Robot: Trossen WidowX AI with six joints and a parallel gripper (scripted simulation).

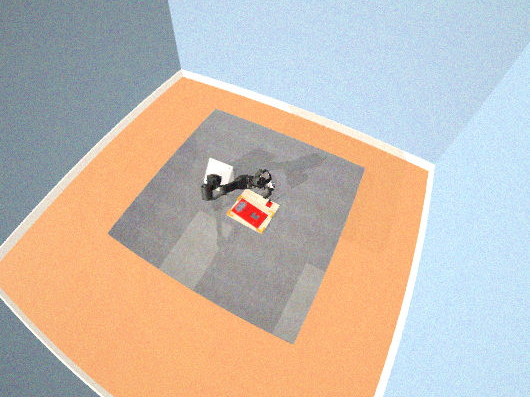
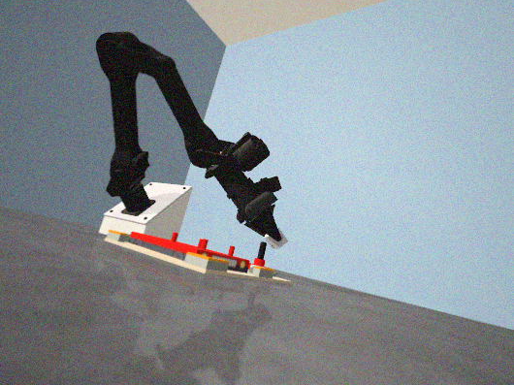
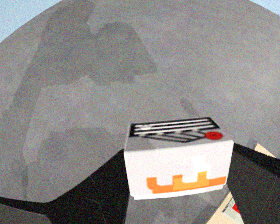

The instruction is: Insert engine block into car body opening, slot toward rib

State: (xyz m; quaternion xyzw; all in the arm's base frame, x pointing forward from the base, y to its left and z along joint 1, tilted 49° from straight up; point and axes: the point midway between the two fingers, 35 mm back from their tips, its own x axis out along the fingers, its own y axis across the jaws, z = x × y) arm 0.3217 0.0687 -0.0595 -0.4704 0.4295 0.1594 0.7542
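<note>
The cream base plate lies 50 mm behind my gripper tip, 180 mm to the right of it and 60 mm below it. From my gripper tip the other things lie so: engine block (right at my gripper tip).
</note>
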